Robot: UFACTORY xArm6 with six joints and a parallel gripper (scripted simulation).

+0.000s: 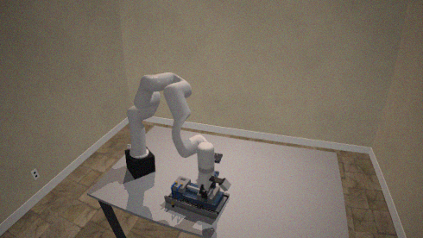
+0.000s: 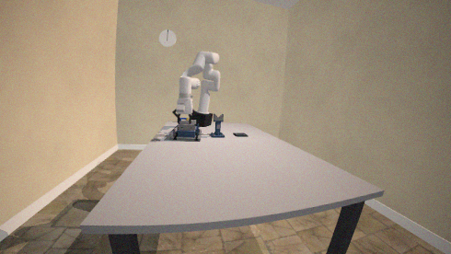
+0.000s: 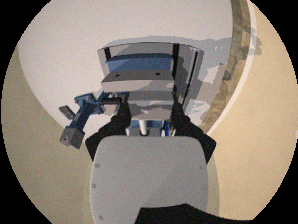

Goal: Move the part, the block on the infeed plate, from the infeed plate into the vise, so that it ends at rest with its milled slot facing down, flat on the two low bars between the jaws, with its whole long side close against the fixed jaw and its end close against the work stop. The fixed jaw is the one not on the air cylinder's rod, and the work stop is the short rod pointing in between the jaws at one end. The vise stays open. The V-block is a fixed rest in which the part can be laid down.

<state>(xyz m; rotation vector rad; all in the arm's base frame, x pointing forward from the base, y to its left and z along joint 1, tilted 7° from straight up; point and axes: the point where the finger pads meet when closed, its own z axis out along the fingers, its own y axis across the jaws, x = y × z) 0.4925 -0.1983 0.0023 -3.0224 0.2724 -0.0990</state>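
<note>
The part is 2 cm below my hand. Round my hand: vise 7 cm below, 7 cm behind, 3 cm to the left; dark infeed plate 43 cm to the left, 10 cm below, 7 cm behind.
</note>
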